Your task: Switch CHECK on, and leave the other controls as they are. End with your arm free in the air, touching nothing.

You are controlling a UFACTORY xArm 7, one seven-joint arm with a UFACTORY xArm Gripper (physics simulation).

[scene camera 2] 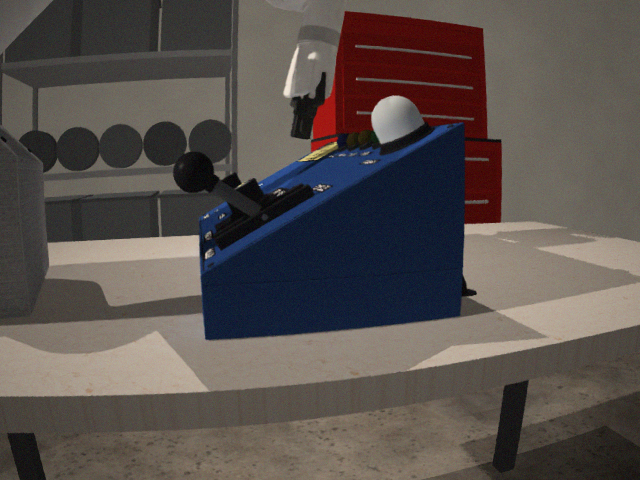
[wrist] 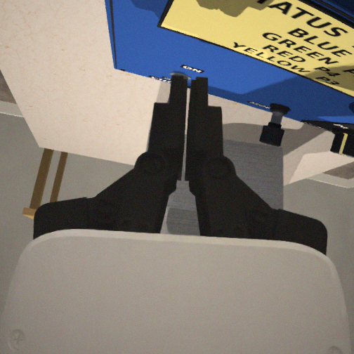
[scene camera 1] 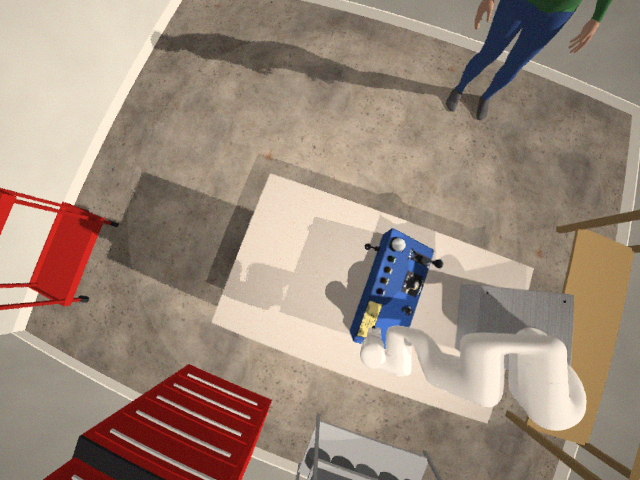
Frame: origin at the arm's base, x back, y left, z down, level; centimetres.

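Seen in the pictures: gripper, fingertip midpoint: [scene camera 2: 299, 138].
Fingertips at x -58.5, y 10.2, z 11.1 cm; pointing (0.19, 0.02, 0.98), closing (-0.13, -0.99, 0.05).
Offsets run from my fingertips to a thing's top centre. "spot": to the spot under its first point. Level surfaces: height alone.
The blue control box [scene camera 1: 400, 276] [scene camera 2: 336, 258] [wrist: 140, 40] has a sloped panel. In the wrist view, an "ON" label [wrist: 192, 69] sits near the panel's lower corner. Just below it, a small metal collar [wrist: 180, 75] shows partly behind the fingertips; the rest of that switch and most of its lower label are hidden, so its position cannot be told. My gripper [scene camera 2: 301, 135] [wrist: 187, 97] is shut and empty. In scene view 2 its fingertips appear above the panel's far part, with a visible gap. The arm covers them in scene view 1.
The panel carries a yellow placard {spot: dx -2.4, dy -6.1, dz +2.3 cm} [scene camera 1: 369, 319] [scene camera 2: 319, 151] [wrist: 225, 27], a white dome {spot: dx +2.6, dy -39.0, dz -2.2 cm} [scene camera 1: 398, 243] [scene camera 2: 397, 117], a ball-ended lever {dx +23.6, dy -35.1, dz +3.2 cm} [scene camera 1: 437, 263] [scene camera 2: 193, 171] and a black-tipped toggle [wrist: 272, 134]. A grey block [scene camera 1: 537, 310] [scene camera 2: 20, 232] stands beside the box on the table {dz +19.7 cm} [scene camera 1: 289, 206] [scene camera 2: 310, 361].
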